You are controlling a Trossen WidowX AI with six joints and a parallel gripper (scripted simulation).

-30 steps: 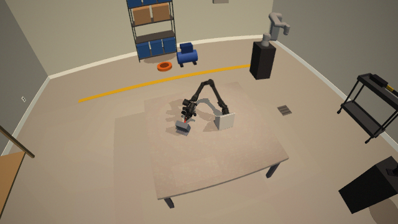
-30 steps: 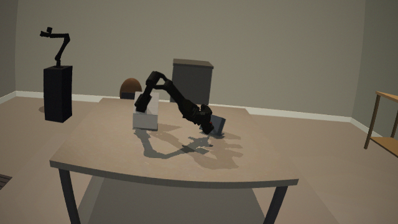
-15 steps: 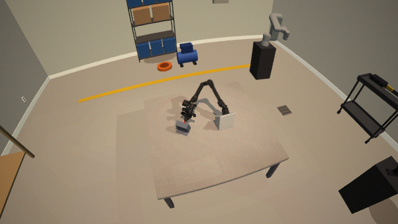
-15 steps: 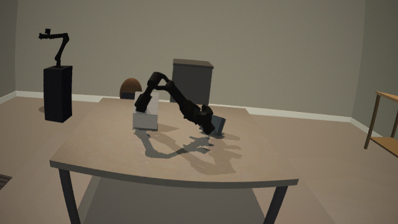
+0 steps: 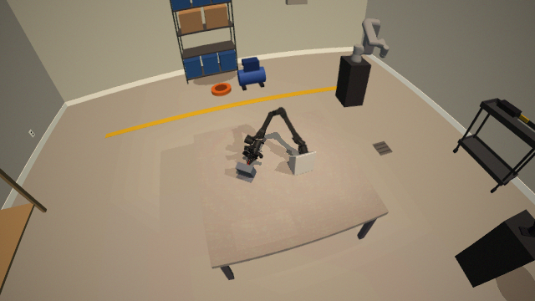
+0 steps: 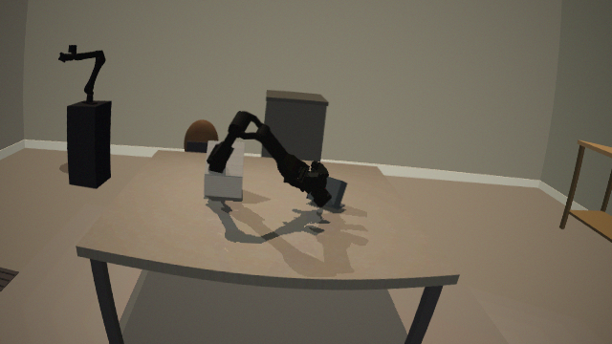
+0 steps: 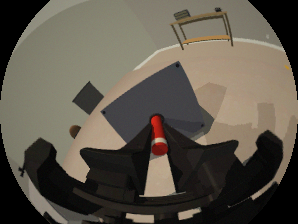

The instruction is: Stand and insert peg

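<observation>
My gripper tip is now 1 cm to the left of the red peg, 1 cm below it and 1 cm past it. Also, from my gripper tip: dark sloped panel (3 cm to the left, 2 cm below, 2 cm ahead).
</observation>
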